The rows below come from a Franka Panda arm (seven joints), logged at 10 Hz.
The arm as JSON. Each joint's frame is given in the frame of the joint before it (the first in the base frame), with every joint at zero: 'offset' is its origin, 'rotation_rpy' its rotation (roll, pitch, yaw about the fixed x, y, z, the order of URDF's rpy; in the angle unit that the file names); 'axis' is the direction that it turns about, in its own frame. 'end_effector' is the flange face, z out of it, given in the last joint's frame.
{
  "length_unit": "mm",
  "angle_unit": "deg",
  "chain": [
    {
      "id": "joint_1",
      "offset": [
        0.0,
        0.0,
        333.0
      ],
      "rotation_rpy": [
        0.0,
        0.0,
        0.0
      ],
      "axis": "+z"
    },
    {
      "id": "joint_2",
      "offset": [
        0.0,
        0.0,
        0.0
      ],
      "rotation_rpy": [
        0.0,
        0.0,
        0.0
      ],
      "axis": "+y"
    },
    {
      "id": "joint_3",
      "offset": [
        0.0,
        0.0,
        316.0
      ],
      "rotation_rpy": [
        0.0,
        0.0,
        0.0
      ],
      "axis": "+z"
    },
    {
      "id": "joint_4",
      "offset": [
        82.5,
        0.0,
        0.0
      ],
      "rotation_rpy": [
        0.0,
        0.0,
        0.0
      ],
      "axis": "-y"
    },
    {
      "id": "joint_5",
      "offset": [
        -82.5,
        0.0,
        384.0
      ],
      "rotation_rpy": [
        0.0,
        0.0,
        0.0
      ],
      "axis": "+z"
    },
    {
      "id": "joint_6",
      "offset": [
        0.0,
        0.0,
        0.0
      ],
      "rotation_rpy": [
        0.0,
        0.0,
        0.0
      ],
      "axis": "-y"
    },
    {
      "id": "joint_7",
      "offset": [
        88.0,
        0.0,
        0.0
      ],
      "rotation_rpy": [
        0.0,
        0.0,
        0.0
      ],
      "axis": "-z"
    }
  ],
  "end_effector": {
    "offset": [
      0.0,
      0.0,
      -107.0
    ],
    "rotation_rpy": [
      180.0,
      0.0,
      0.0
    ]
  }
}
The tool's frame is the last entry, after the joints.
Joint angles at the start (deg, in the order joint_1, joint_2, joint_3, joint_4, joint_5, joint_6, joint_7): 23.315, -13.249, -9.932, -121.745, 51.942, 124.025, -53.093
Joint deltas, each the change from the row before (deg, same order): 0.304, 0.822, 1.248, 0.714, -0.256, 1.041, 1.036; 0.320, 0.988, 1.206, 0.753, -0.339, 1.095, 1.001; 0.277, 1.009, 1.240, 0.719, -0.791, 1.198, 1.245; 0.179, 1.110, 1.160, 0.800, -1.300, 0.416, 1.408; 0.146, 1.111, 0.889, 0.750, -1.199, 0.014, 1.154
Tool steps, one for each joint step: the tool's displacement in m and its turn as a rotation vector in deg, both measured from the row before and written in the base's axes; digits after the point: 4 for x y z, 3 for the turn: 0.0014, 0.0138, 0.0002, -0.538, -0.002, 0.116; 0.0018, 0.0139, -0.0010, -0.621, 0.018, 0.108; 0.0016, 0.0137, -0.0017, -0.955, 0.025, 0.021; 0.0012, 0.0133, -0.0032, -1.294, 0.496, 0.486; 0.0013, 0.0111, -0.0042, -1.189, 0.662, 0.612
